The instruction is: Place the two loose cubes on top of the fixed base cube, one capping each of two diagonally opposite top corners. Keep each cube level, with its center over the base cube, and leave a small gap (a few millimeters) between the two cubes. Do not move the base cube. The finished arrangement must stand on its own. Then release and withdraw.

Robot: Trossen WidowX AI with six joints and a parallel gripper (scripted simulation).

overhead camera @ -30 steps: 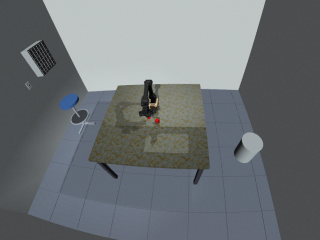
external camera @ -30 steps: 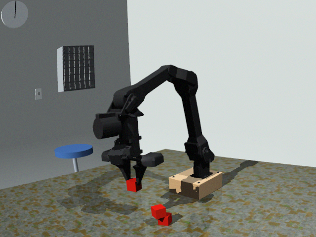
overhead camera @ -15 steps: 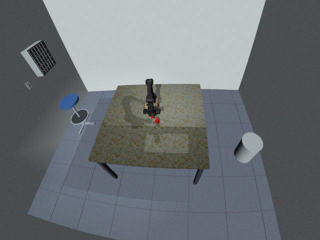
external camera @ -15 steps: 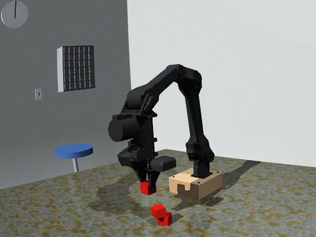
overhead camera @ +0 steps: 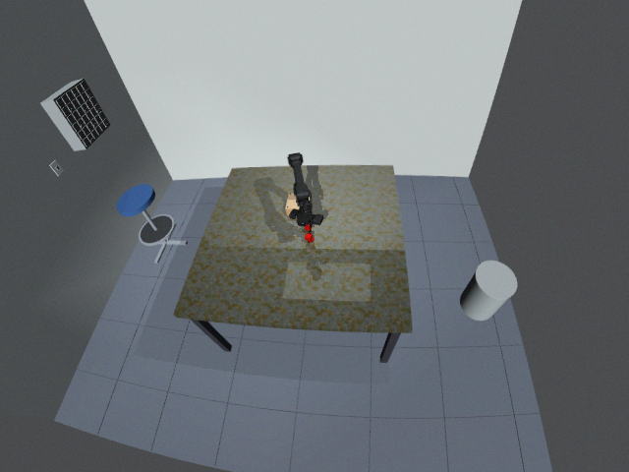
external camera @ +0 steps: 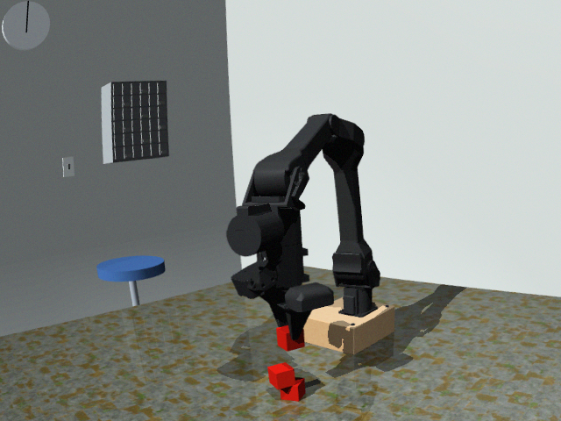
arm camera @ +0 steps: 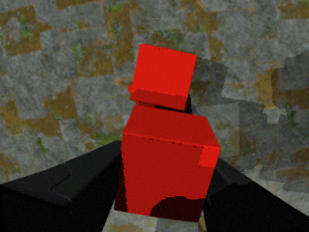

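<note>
The red base cube lies 10 mm ahead of my gripper tip and 100 mm below it.
</note>
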